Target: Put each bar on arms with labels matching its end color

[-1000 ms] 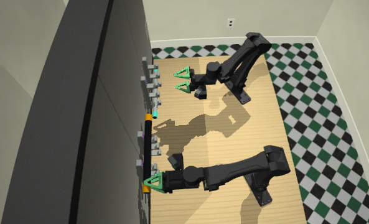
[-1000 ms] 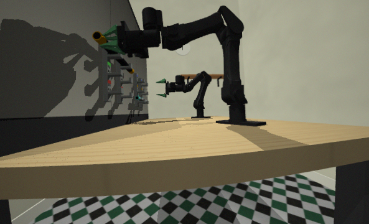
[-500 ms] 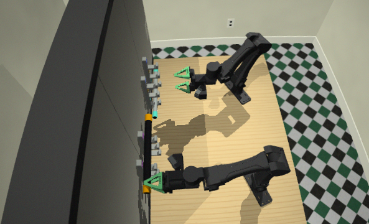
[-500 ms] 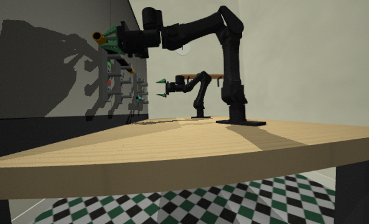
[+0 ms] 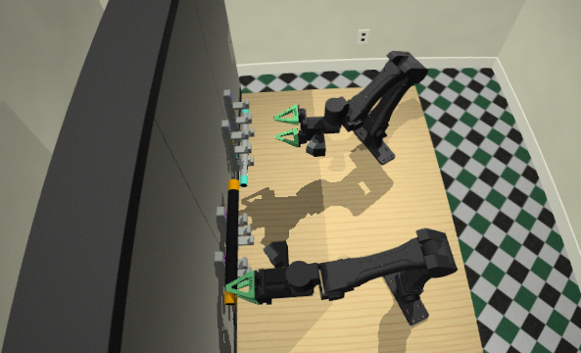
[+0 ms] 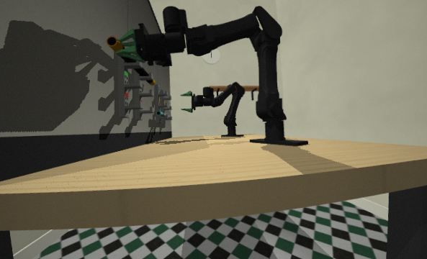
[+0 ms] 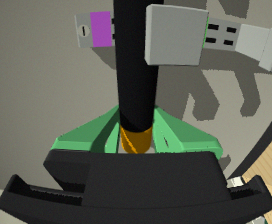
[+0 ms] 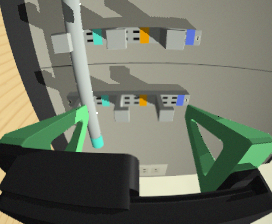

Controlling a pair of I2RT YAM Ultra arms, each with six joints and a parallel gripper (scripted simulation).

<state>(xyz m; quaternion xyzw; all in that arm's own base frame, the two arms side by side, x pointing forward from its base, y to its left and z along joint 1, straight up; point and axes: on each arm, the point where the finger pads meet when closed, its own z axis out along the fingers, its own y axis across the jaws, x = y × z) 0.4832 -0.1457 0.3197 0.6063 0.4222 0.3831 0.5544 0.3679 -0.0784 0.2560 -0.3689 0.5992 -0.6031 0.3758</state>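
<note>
Now: the black bar 13 cm to the right of my left hand. Also, from my left hand: pale bar 53 cm to the right, 15 cm below, 2 cm behind.
My right hand is 120 mm short of the pale bar, 10 mm to the left of it and 90 mm above it. Round my right hand: black bar: 130 mm ahead, 390 mm to the left, 60 mm above.
</note>
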